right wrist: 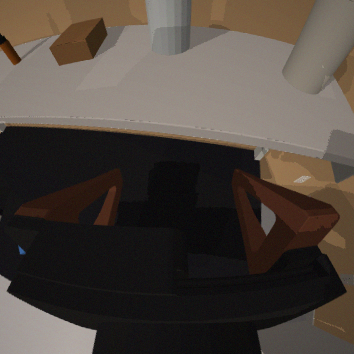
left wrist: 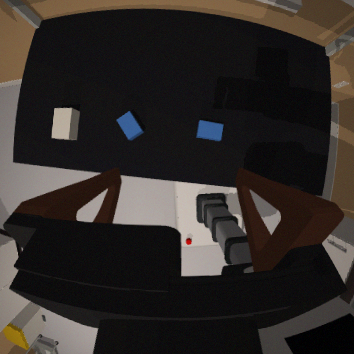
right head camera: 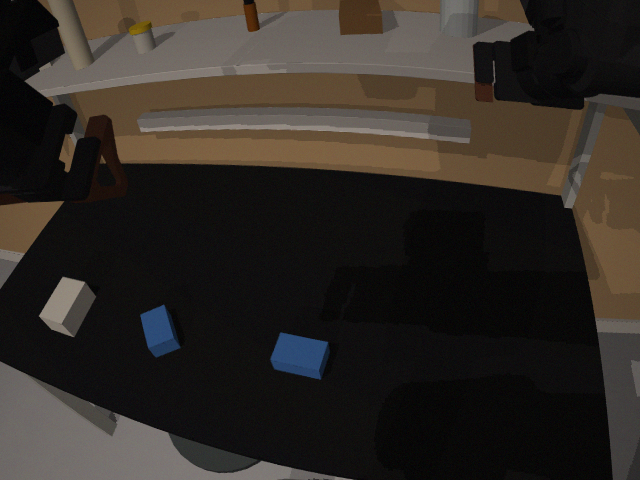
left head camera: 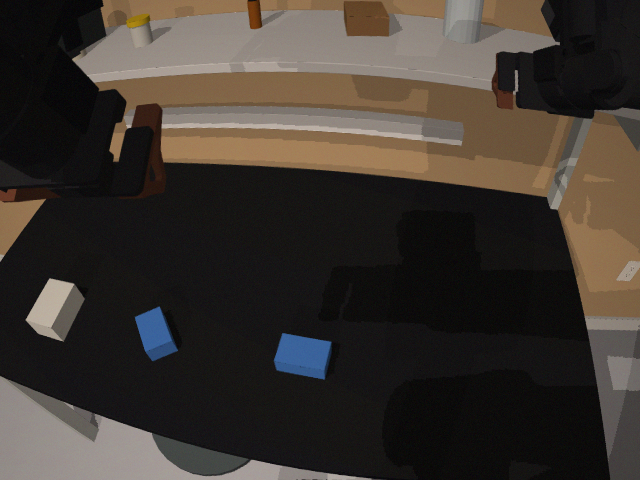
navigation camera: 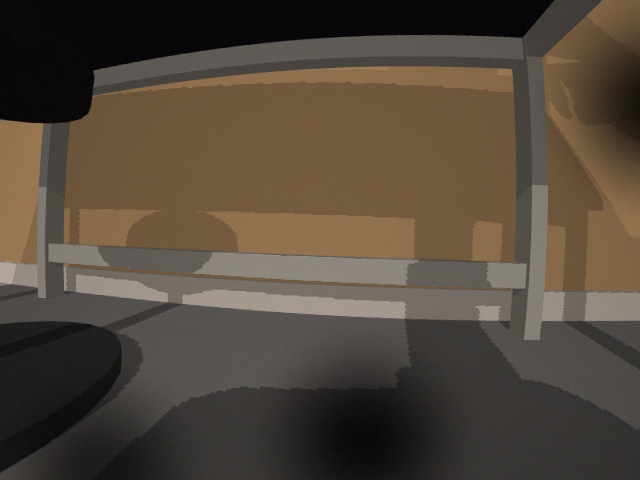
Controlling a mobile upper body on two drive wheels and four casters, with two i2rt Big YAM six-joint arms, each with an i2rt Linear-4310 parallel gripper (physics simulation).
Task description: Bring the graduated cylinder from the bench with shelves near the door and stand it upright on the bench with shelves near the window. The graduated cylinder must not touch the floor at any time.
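Frame: origin at the left arm's base, x ahead, y left, z up, level; metres.
Seen in the pictures: left gripper, between the fingertips: (left wrist: 178,174) (right head camera: 86,190) (left head camera: 115,186); right gripper, between the fingertips: (right wrist: 176,174) (right head camera: 510,80) (left head camera: 522,88).
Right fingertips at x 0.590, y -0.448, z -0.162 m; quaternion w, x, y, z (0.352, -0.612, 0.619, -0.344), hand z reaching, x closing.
Note:
Pixels of each thing's top centre, then the offset from my right fingertips to it. "*": a spot on its surface instead. Level surfaces: height alone.
- black bench top, height of its surface: 0.486 m down
- grey shelf, height of its surface: 0.029 m down
- white block, centre of its top: (left head camera: 49,301) (right head camera: 61,299) (left wrist: 60,122) 0.055 m back, 0.896 m left, 0.428 m down
- yellow-lidded jar, a spot on its surface: (left head camera: 140,32) * 0.296 m ahead, 0.637 m left, 0.003 m up
- orange bottle, a spot on its surface: (left head camera: 254,14) * 0.313 m ahead, 0.404 m left, 0.003 m up
- brown box, a spot on its surface: (left head camera: 367,19) * 0.246 m ahead, 0.194 m left, 0.004 m up
- glassy cylinder, a spot on its surface: (right wrist: 169,30) * 0.235 m ahead, 0.011 m left, 0.012 m up
- wide pale cylinder, a spot on its surface: (right wrist: 320,50) * 0.162 m ahead, 0.191 m right, 0.040 m up
The graduated cylinder does not show in these views. The black bench top (left head camera: 248,232) (right head camera: 248,232) (left wrist: 150,65) lies below a grey shelf (left head camera: 310,49) (right head camera: 310,49) (right wrist: 130,95). My left gripper (left wrist: 178,174) is open and empty, with its brown fingers wide apart; it is at the upper left of the left head view, above the bench's left side. My right gripper (left head camera: 504,93) (right head camera: 483,90) (right wrist: 176,174) is open and empty, near the shelf's front edge at the right. In both head views its farther finger is hidden.
A white block (left head camera: 54,310) and two blue blocks (left head camera: 156,333) (left head camera: 302,356) lie on the bench. The shelf holds a yellow-lidded jar (left head camera: 140,32), an orange bottle (left head camera: 254,14), a brown box (left head camera: 367,19), a glassy cylinder (right wrist: 169,30) and a wide pale cylinder (right wrist: 320,50). A round stool (navigation camera: 56,361) stands below.

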